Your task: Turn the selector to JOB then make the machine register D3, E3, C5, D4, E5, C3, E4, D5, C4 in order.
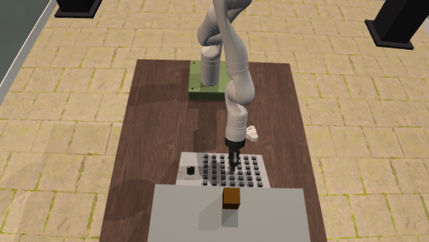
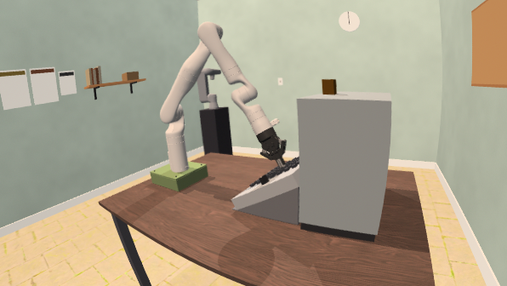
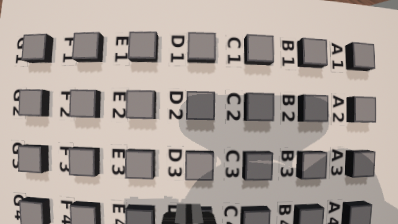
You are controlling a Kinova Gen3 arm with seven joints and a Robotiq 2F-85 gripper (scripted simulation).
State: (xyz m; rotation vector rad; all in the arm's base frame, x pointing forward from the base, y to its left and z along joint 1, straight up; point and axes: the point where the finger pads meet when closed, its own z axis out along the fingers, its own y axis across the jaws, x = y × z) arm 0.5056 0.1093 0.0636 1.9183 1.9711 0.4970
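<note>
Now: the D4 key 2 cm below my hand and 2 cm ahead of it. The rest, counted from my hand: D3 key: 3 cm to the left, 2 cm below, 1 cm ahead; then E4 key: 3 cm below, 1 cm behind; then D5 key: 4 cm to the right, 2 cm below, 2 cm ahead.
</note>
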